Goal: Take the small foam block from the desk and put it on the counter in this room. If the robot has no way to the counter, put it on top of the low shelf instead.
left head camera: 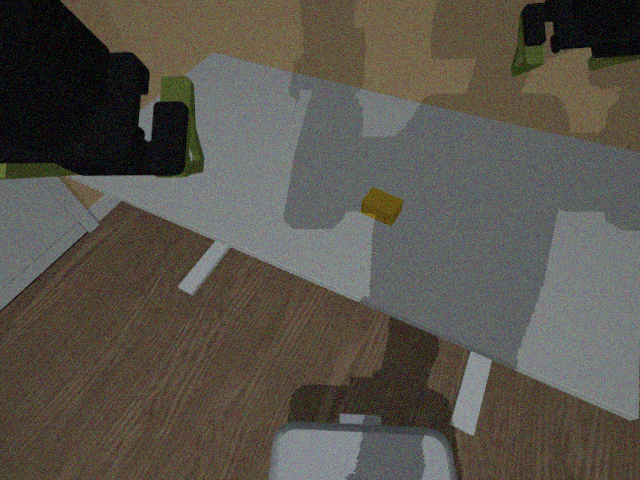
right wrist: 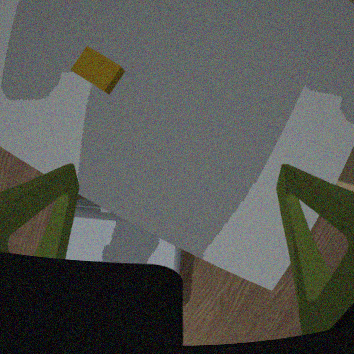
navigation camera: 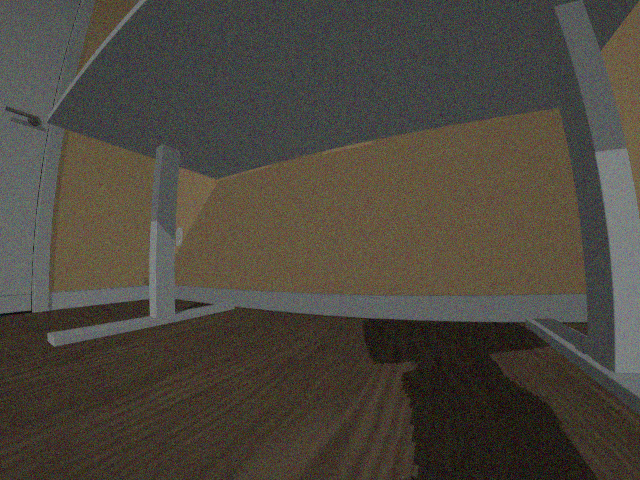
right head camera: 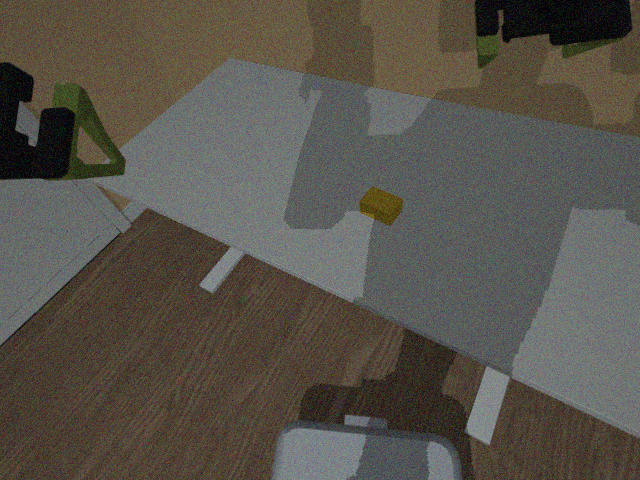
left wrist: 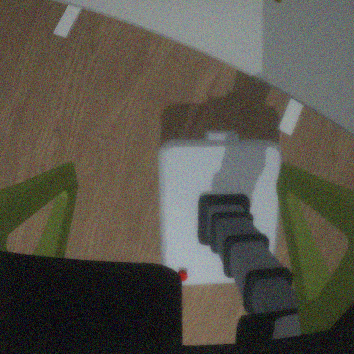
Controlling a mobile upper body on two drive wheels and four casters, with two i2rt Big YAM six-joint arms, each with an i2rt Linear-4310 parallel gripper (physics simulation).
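Places are measured from the left arm's base along level axes (x up, y left, z back), in metres.
Pixels of known places: left gripper, fingertip midpoint: [left head camera: 146, 165] [right head camera: 75, 169] [left wrist: 176, 173]; right gripper, fingertip midpoint: [left head camera: 550, 69] [right wrist: 177, 174] [right head camera: 520, 58].
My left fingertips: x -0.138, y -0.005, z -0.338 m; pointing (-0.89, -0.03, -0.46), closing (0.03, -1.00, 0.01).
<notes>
Behind a point stands the place of what it marks.
The small foam block [left head camera: 381, 206] @[y -0.266, x -0.645, z -0.735 m] [right head camera: 381, 205] @[y -0.271, x -0.645, z -0.736 m] [right wrist: 97, 69] @[y -0.276, x -0.645, z -0.750 m] is yellow and lies flat on the grey-white desk [left head camera: 232, 129] @[y 0.200, x -0.690, z -1.107 m] [right head camera: 206, 155] @[y 0.294, x -0.690, z -0.994 m] [left wrist: 210, 30] @[y -0.107, x -0.690, z -0.606 m] [right wrist: 175, 130] @[y -0.439, x -0.690, z -0.635 m], near the middle in both head views. My left gripper [left head camera: 98, 170] [left wrist: 176, 173] @[y -0.005, x -0.138, z -0.338 m] is open and empty, at the left of the left head view, with the base and floor behind it in its wrist view. My right gripper [left head camera: 566, 64] @[y -0.444, x -0.213, z -0.599 m] [right head camera: 529, 56] @[y -0.444, x -0.213, z -0.599 m] [right wrist: 177, 174] @[y -0.444, x -0.213, z -0.599 m] is open and empty, at the upper right of the head views; the block shows beyond its left finger in its wrist view. The counter and low shelf do not show.
My white base [left head camera: 315, 454] @[y -0.095, x -1.150, z -0.236 m] [right head camera: 317, 454] @[y -0.094, x -1.150, z -0.236 m] [left wrist: 185, 200] @[y -0.071, x -1.150, z -0.081 m] [right wrist: 90, 240] @[y -0.128, x -1.150, z -0.205 m] stands close to the desk's near edge. Desk legs [navigation camera: 162, 232] @[y 0.386, x -1.065, z -1.172 m] [navigation camera: 599, 232] @[y -0.699, x -1.156, z -0.673 m] stand on both sides in the navigation view. A door [navigation camera: 20, 206] @[y 1.175, x -0.916, z -1.157 m] is at the left, a tan wall [navigation camera: 387, 217] @[y -0.472, x -1.025, z -1.253 m] behind.
</notes>
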